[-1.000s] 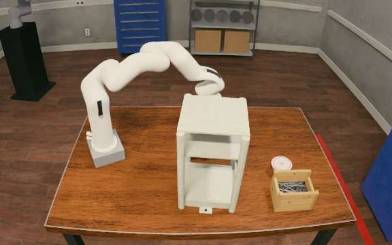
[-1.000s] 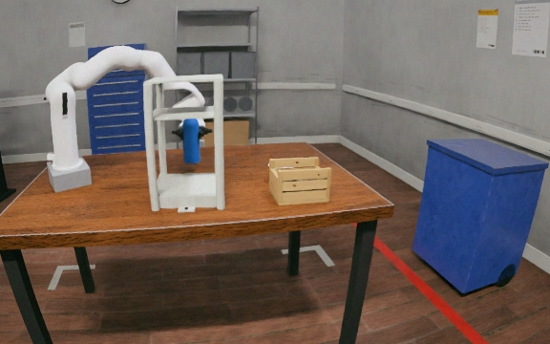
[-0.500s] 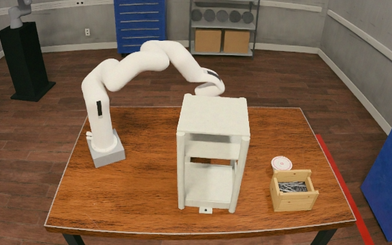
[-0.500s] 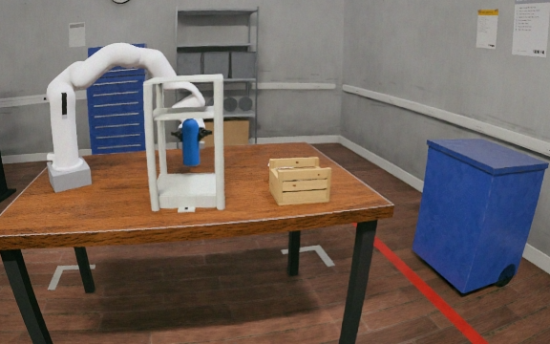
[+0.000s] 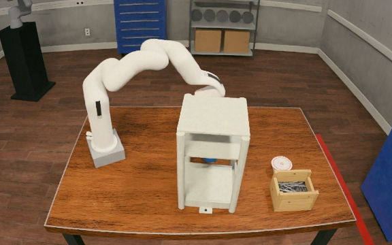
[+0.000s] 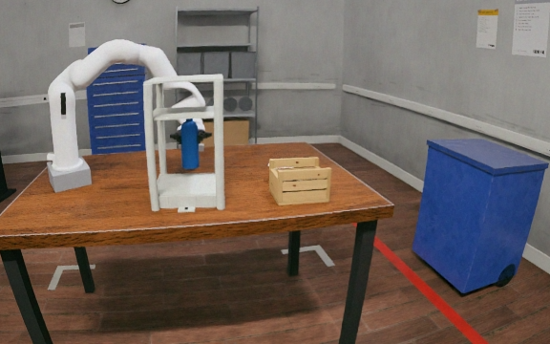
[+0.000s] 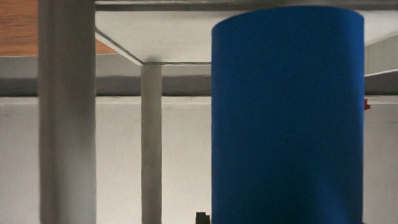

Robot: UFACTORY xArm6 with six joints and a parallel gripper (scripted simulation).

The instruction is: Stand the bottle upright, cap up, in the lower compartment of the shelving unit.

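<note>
Right now the shelving unit is 1 cm ahead of my hand, 12 cm to the right of it and 3 cm above it. From my hand the other things lie so: white round disc (32 cm ahead, 2 cm to the left, 12 cm below); wooden crate (36 cm ahead, 14 cm to the right, 11 cm below); blue bottle (3 cm above).
</note>
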